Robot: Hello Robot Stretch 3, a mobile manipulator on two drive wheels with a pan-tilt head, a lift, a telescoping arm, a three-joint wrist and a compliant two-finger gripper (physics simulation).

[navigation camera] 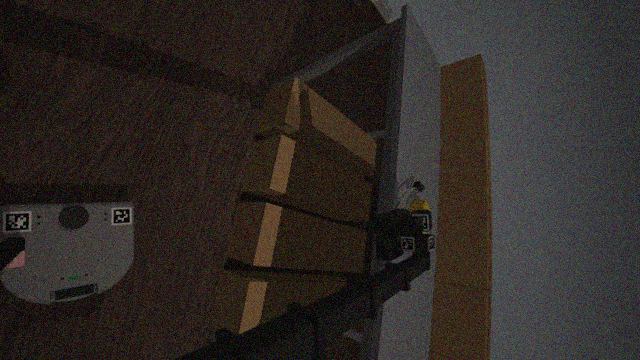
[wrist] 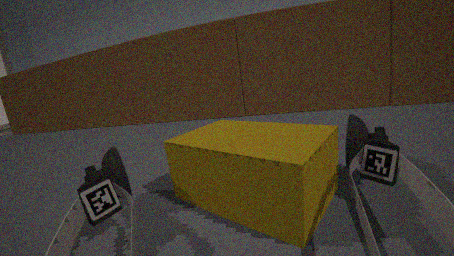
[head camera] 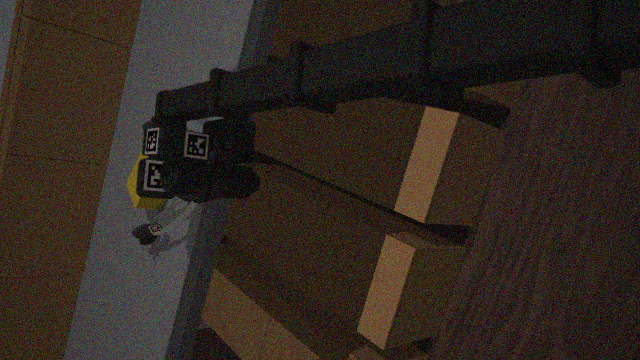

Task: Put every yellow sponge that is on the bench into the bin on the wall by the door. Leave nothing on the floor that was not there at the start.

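Where they show: robot's base, link origin: (navigation camera: 74, 216).
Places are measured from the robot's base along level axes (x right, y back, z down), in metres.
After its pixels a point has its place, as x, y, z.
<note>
A yellow sponge (head camera: 134, 186) @(0.813, 0.006, -0.959) (navigation camera: 420, 204) @(0.788, -0.015, -0.948) (wrist: 240, 175) lies on the grey bench top (head camera: 125, 295) @(0.907, -0.197, -0.914) (navigation camera: 420, 105) @(0.938, -0.387, -0.914) (wrist: 30, 170). My gripper (head camera: 151, 184) @(0.817, 0.019, -0.940) (navigation camera: 421, 217) @(0.817, 0.019, -0.940) (wrist: 234, 150) @(0.817, 0.019, -0.940) is open, low over the bench. In the wrist view its fingers stand on either side of the sponge, with a wide gap at the left finger and a small one at the right finger. In the head view the wrist covers much of the sponge and one fingertip. The bin and the door do not show.
A brown panel (head camera: 60, 100) (navigation camera: 462, 175) (wrist: 190, 75) runs along the back of the bench. Brown fronts with pale strips (head camera: 427, 165) @(0.674, 0.122, -0.270) (navigation camera: 267, 235) @(0.677, 0.128, -0.270) and dark bars stand under it. My base (navigation camera: 100, 250) @(0.069, 0.113, -0.160) is on the dark wooden floor (navigation camera: 175, 150) @(0.354, -0.280, 0.000).
</note>
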